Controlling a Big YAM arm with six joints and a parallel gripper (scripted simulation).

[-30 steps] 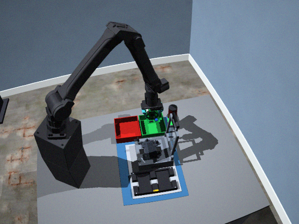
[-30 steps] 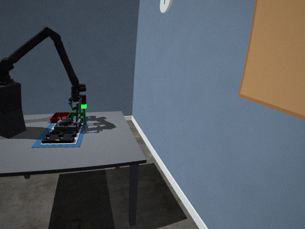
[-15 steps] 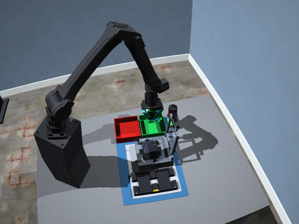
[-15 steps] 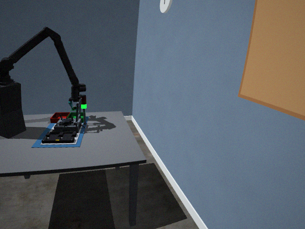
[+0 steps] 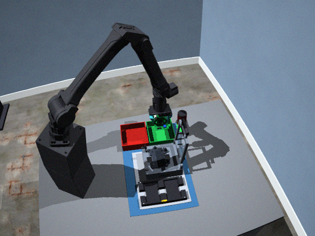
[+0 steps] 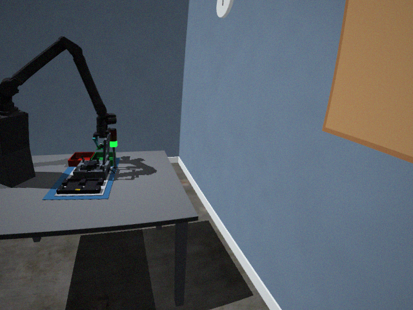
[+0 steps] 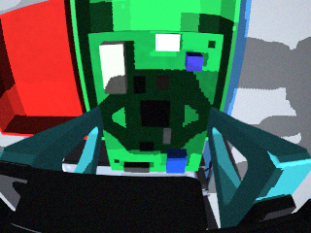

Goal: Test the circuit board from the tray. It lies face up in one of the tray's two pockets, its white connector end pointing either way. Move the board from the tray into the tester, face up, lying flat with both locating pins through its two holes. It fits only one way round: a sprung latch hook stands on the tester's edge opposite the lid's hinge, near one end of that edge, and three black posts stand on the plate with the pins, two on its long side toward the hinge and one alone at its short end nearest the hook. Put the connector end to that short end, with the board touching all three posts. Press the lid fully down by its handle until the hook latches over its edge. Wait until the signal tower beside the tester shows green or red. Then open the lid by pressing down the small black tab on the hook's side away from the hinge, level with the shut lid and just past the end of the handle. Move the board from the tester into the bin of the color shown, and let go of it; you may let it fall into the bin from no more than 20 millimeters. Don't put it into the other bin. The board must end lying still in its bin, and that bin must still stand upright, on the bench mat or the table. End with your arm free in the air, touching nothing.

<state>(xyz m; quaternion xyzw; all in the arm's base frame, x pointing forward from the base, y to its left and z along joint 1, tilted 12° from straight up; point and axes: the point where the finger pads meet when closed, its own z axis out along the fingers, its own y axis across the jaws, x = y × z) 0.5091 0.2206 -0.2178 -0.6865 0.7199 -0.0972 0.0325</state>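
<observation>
Right now my hand is 100 mm above the green bin. Also, from my hand: red bin (150 mm behind, 10 mm to the left, 100 mm below); then green circuit board (right at my hand); then black latch hook (110 mm behind, 140 mm to the right, 30 mm below).
</observation>
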